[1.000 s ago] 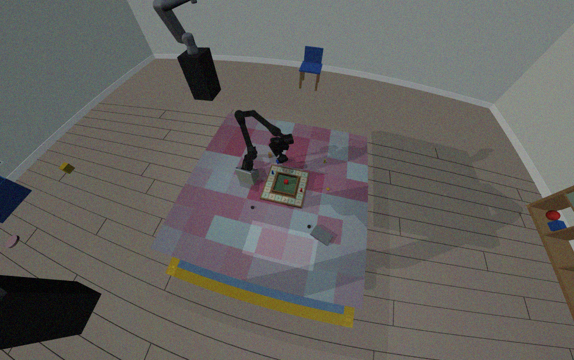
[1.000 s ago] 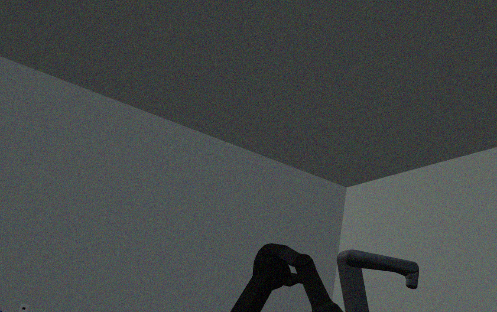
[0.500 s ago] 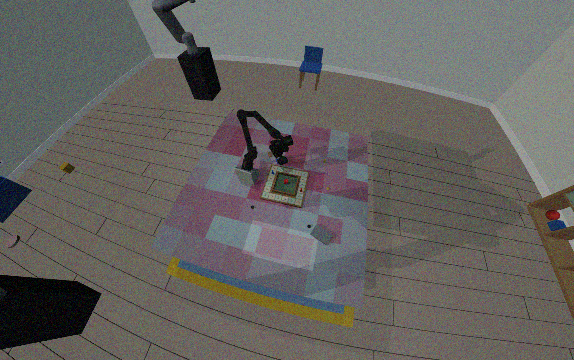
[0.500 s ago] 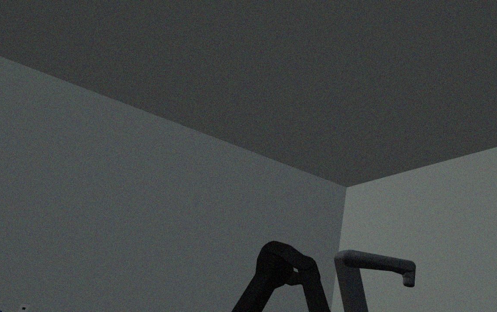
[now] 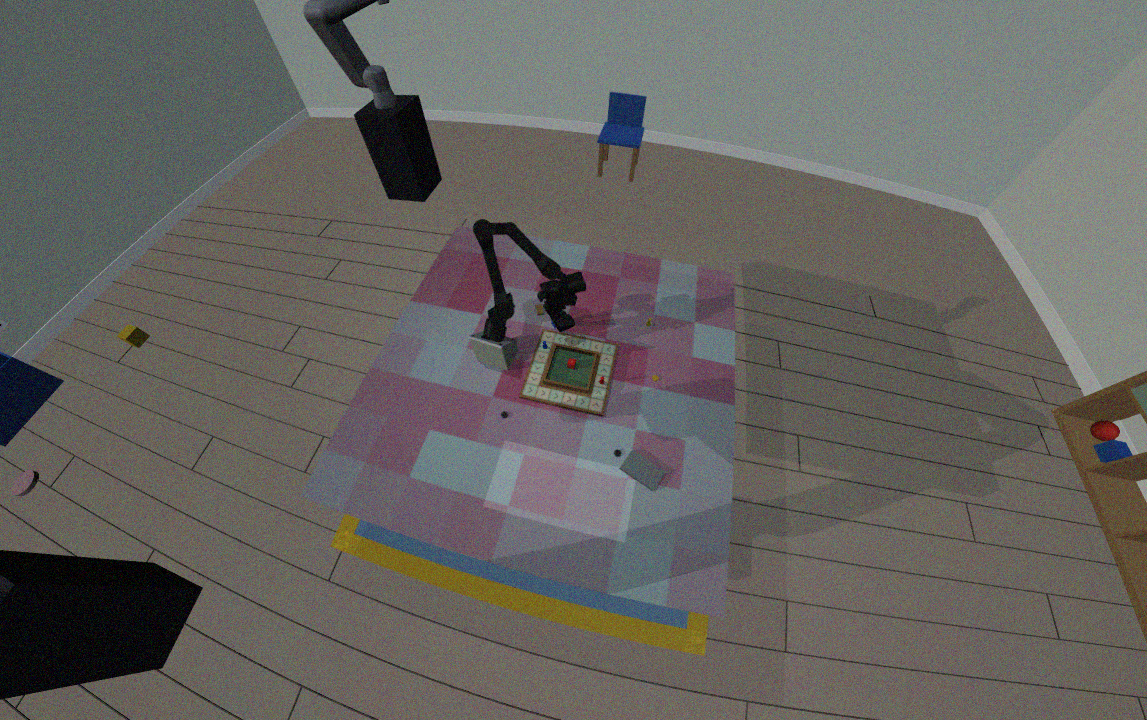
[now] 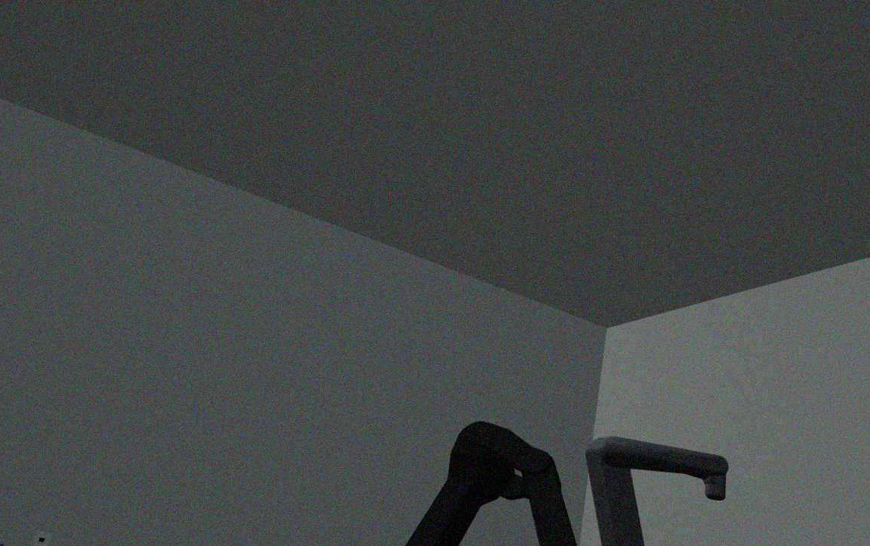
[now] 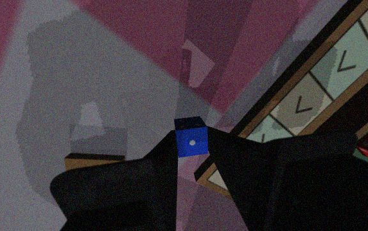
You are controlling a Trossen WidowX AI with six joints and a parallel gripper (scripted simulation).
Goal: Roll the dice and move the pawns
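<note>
My gripper tip is 210 mm short of the red pawn, 210 mm to the left of it and 20 mm below it. From my gripper tip the other things lie so: blue pawn 10 mm behind, 120 mm to the right, 20 mm above; tan block 80 mm behind, 50 mm to the left, 10 mm below; blue die right at my gripper tip.
</note>
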